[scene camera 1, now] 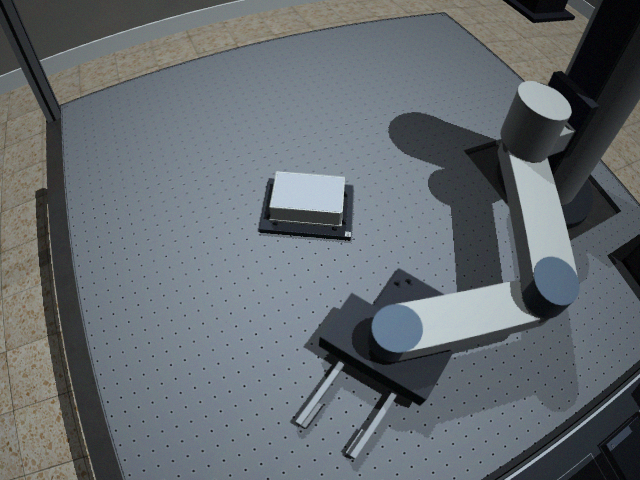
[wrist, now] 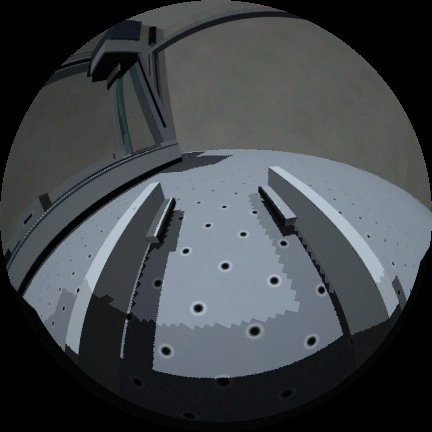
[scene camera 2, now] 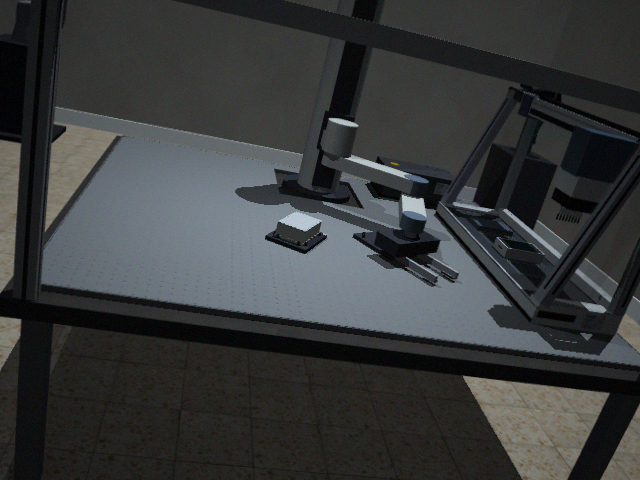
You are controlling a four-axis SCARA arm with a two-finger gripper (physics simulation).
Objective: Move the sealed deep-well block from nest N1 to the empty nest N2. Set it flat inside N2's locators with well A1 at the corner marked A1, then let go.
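Where they show: gripper, fingertip midpoint: (scene camera 1: 324,441) (wrist: 214,183) (scene camera 2: 446,277); arm's base at its link origin: (scene camera 2: 316,191).
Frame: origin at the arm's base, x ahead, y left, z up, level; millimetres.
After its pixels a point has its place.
A white block (scene camera 1: 307,192) @(x 539, y -128, z 66 mm) (scene camera 2: 299,222) @(x 550, y -135, z 67 mm) sits, looking level, on a dark nest plate (scene camera 1: 305,231) @(x 563, y -79, z 25 mm) (scene camera 2: 283,242) @(x 604, y -175, z 22 mm) with a small pale tag at one corner. The block's well A1 cannot be made out, and I cannot read whether this nest is N1 or N2. A second dark nest plate (scene camera 1: 398,295) @(x 474, y 98, z 25 mm) (scene camera 2: 370,240) @(x 483, y 97, z 25 mm) lies partly hidden under the gripper body and arm; its visible corner bears small dark studs. My gripper (scene camera 1: 325,439) @(x 688, y 268, z 32 mm) (scene camera 2: 445,279) @(x 688, y 268, z 32 mm) (wrist: 214,183) @(x 688, y 268, z 32 mm) is shut to its narrow setting and empty, its two long parallel fingers low over the table, pointing away from both nests.
The arm's column (scene camera 1: 602,129) @(x 40, y 63, z 251 mm) (scene camera 2: 321,113) @(x 51, y -55, z 288 mm) stands behind the nests. A framed machine (scene camera 2: 485,266) @(x 534, y 452, z 23 mm) (wrist: 150,155) @(x 765, y 450, z 51 mm) with a multi-tip head (scene camera 2: 597,155) @(x 778, y 501, z 450 mm) (wrist: 117,52) stands at the right of the table in the second scene view. A dark box (scene camera 2: 413,173) @(x -37, y 354, z 126 mm) lies behind the arm.
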